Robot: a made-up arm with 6 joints.
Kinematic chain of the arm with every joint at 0, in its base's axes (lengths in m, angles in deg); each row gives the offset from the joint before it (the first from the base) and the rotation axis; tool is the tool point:
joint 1: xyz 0 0 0.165 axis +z
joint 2: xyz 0 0.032 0 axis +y
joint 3: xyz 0 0 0.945 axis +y
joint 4: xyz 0 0 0.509 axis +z
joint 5: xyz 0 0 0 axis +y
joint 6: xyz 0 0 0.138 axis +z
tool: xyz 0 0 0
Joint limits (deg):
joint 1: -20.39..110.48
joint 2: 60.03..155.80
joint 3: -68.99..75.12
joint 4: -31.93..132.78
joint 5: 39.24..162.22
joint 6: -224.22..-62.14
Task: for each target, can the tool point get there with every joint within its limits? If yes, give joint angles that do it. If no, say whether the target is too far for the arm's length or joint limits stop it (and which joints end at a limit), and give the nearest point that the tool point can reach.
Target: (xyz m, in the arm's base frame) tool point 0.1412 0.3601 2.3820
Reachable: no: too far | nearest point 0.2466 0.6290 1.2374 | short by 1.181 m
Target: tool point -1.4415 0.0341 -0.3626
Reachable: no: joint limits stop it (at a limit: joint 1, joint 3) | nearest point -0.4370 0.7040 -0.6342 | short by 1.238 m
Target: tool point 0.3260 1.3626 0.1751
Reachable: yes | joints 69.92 100.15 -25.96 108.83 97.03 -200.24
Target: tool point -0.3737 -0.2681 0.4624
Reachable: no: joint limits stop it (at a limit: joint 1, joint 2, joint 3, joint 4) | nearest point -0.3468 0.5849 1.0603 | short by 1.042 m
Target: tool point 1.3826 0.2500 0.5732
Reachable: yes | joints 5.10 84.67 -39.03 45.83 71.92 -113.22
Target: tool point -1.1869 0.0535 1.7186
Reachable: no: too far | nearest point -0.3887 0.6115 1.2043 | short by 1.101 m
